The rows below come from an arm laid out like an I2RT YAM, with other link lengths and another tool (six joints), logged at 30 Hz.
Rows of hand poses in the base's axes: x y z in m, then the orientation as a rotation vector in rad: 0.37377, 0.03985, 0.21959, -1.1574, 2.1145, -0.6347; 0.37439, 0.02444, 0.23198, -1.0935, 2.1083, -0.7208; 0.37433, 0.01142, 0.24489, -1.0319, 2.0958, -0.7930; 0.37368, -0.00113, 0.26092, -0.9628, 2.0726, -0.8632; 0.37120, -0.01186, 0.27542, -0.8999, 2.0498, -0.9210; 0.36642, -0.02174, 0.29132, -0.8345, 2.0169, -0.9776; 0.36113, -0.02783, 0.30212, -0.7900, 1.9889, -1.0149; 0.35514, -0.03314, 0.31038, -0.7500, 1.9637, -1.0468; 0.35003, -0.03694, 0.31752, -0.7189, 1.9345, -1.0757; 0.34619, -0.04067, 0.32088, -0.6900, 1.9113, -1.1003; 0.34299, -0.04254, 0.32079, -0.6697, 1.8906, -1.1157; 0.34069, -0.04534, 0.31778, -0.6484, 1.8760, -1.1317; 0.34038, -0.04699, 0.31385, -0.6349, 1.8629, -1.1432; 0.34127, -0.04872, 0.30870, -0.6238, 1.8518, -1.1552; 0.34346, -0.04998, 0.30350, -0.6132, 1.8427, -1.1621
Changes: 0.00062, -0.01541, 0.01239, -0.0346, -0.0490, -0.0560; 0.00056, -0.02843, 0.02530, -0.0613, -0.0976, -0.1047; -0.00009, -0.04098, 0.04133, -0.0841, -0.1560, -0.1530; -0.00257, -0.05171, 0.05583, -0.1018, -0.2082, -0.1955; -0.00735, -0.06159, 0.07173, -0.1182, -0.2683, -0.2357; -0.01264, -0.06768, 0.08253, -0.1289, -0.3129, -0.2609; -0.01863, -0.07299, 0.09079, -0.1379, -0.3525, -0.2835; -0.02374, -0.07679, 0.09793, -0.1480, -0.3911, -0.2984; -0.02758, -0.08052, 0.10129, -0.1562, -0.4233, -0.3137; -0.03078, -0.08239, 0.10120, -0.1605, -0.4495, -0.3220; -0.03308, -0.08519, 0.09819, -0.1654, -0.4708, -0.3340; -0.03339, -0.08684, 0.09426, -0.1696, -0.4875, -0.3405; -0.03250, -0.08857, 0.08911, -0.1751, -0.5015, -0.3465; -0.03031, -0.08983, 0.08391, -0.1768, -0.5135, -0.3515
